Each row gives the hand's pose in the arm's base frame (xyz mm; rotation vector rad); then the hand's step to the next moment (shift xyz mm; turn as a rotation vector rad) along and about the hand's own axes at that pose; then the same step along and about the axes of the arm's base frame.
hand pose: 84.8 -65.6 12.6 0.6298 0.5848 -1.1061
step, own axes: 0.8 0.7 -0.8 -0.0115 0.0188 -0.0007
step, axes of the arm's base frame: 0.8 0.3 -1.0 0.0136 0.0136 0.0108
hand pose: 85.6 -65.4 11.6 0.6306 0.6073 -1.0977
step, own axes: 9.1 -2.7 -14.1 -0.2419 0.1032 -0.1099
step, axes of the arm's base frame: -1.4 3.8 -16.5 0.0008 0.2602 0.1164
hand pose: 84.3 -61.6 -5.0 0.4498 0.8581 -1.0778
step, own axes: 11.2 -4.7 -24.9 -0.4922 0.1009 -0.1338
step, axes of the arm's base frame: -11.5 8.8 -23.6 -0.0621 0.4202 0.2999
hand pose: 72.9 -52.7 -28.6 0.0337 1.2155 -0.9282
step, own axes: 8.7 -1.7 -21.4 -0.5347 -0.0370 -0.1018
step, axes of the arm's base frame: -17.4 4.1 -14.7 -0.1248 0.3406 0.4075
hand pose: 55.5 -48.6 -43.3 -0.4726 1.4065 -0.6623
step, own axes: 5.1 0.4 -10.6 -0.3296 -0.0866 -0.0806
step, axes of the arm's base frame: -10.3 -2.3 -5.3 -0.1036 0.1645 0.2913
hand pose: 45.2 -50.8 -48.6 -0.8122 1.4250 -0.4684
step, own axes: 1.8 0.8 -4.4 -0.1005 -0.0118 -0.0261
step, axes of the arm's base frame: -4.2 -1.7 -1.6 -0.0357 0.0594 0.0782
